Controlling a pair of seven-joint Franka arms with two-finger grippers.
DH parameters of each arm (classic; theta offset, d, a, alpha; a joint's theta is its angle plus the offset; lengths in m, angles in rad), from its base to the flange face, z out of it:
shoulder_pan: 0 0.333 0 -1.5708
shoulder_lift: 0 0 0 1.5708
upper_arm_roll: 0 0.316 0.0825 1.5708
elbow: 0 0 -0.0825 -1.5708
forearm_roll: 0 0.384 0 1.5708
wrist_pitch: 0 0 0.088 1.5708
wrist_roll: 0 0.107 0 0
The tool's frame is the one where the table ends.
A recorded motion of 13 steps. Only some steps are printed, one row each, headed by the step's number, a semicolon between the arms.
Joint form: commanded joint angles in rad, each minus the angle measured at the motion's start. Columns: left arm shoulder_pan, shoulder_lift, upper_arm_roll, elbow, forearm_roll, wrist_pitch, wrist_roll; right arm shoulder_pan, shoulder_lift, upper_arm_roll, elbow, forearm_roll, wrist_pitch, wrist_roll.
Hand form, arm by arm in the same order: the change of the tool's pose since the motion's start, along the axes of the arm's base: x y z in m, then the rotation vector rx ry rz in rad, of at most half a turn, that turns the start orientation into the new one. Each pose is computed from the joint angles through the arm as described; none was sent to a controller.
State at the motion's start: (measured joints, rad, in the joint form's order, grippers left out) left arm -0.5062 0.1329 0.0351 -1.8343 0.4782 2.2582 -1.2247; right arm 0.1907 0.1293 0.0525 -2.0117 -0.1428 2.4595 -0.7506
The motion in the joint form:
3: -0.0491 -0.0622 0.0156 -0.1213 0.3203 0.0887 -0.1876; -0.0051 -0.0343 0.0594 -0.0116 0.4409 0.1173 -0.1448
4: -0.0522 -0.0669 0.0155 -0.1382 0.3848 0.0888 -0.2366; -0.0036 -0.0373 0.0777 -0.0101 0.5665 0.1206 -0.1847
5: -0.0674 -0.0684 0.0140 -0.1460 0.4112 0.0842 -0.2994; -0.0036 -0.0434 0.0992 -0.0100 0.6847 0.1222 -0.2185
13: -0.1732 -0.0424 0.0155 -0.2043 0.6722 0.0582 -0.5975; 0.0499 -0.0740 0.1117 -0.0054 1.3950 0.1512 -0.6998
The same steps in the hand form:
3: -0.0285 -0.0099 -0.0109 0.1321 -0.1781 -0.0596; -0.0058 0.0266 0.0290 0.3447 -0.0558 -0.0545
4: -0.0319 -0.0094 -0.0159 0.1593 -0.2071 -0.0556; -0.0089 0.0357 0.0314 0.4339 -0.0428 -0.0712
5: -0.0377 -0.0168 -0.0190 0.1486 -0.2273 -0.0327; -0.0133 0.0458 0.0346 0.5193 -0.0299 -0.0875
13: -0.0740 -0.0611 -0.0611 0.1988 -0.3633 -0.0425; -0.0301 0.0703 0.0482 0.9103 -0.1176 -0.0316

